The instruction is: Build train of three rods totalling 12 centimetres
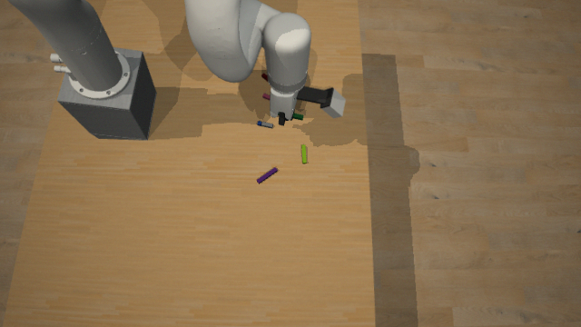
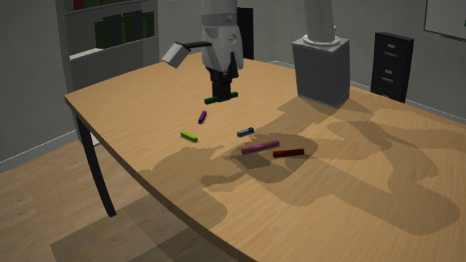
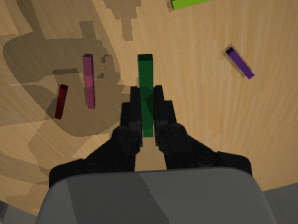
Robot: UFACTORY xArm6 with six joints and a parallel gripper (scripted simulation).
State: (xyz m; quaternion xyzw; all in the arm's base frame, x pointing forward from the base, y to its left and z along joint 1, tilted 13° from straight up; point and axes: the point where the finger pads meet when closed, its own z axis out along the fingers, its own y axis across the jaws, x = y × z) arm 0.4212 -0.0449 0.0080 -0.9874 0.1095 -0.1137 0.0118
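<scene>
Right now the grey rod is 50 mm behind my hand, 20 mm to the left of it and 120 mm below it. The rest, counted from my hand: green rod 20 mm below; blue rod 80 mm behind, 20 mm to the left, 120 mm below; lime rod 50 mm ahead, 70 mm to the right, 120 mm below.
</scene>
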